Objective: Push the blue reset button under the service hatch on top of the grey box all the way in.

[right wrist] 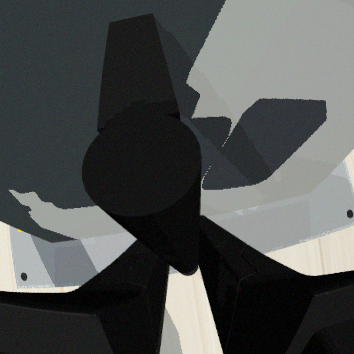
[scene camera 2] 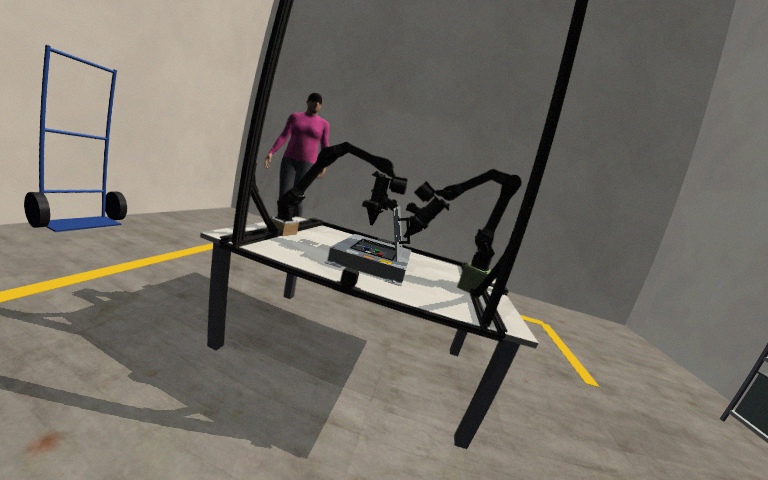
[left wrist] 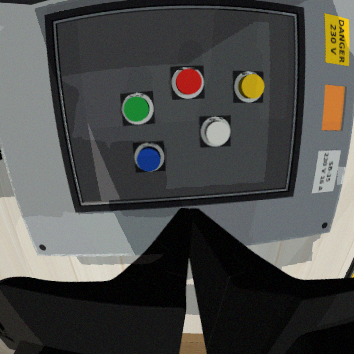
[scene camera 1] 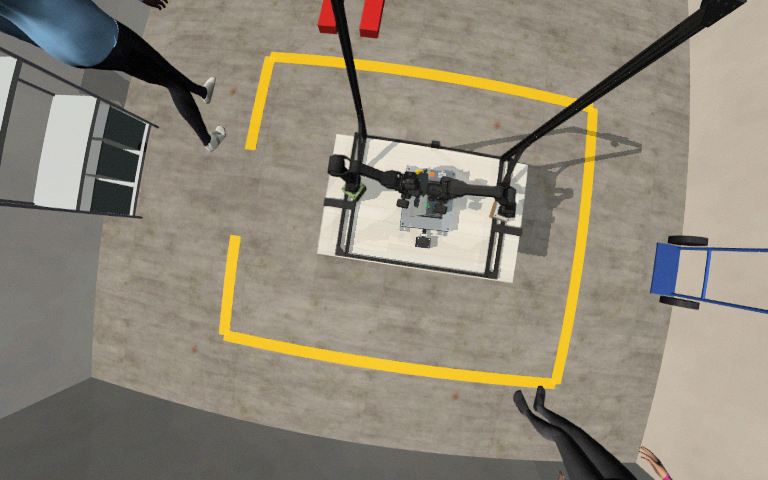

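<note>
The grey box (scene camera 1: 410, 219) (scene camera 2: 362, 266) (left wrist: 105, 232) has its service hatch (scene camera 2: 397, 226) (right wrist: 275, 55) standing open, upright. In the recess, the blue button (scene camera 2: 366, 249) (left wrist: 149, 158) sits below the green one in the left wrist view; its cap shows inside a pale ring. My left gripper (scene camera 2: 372, 221) (left wrist: 187, 216) is shut and empty, above the box; its tips appear at the recess's lower rim, below and right of the blue button. My right gripper (scene camera 2: 407, 233) (right wrist: 180, 224) is shut on the hatch's black handle (right wrist: 142, 165). Both arms partly cover the box in scene camera 1.
Red, green, yellow and white buttons (left wrist: 188, 81) (left wrist: 137, 108) (left wrist: 251, 86) (left wrist: 217, 131) share the recess. A black frame surrounds the table (scene camera 2: 430, 305). A green block (scene camera 2: 473, 277) and a tan block (scene camera 2: 287, 227) are at the arm bases. A person (scene camera 2: 305, 135) stands behind.
</note>
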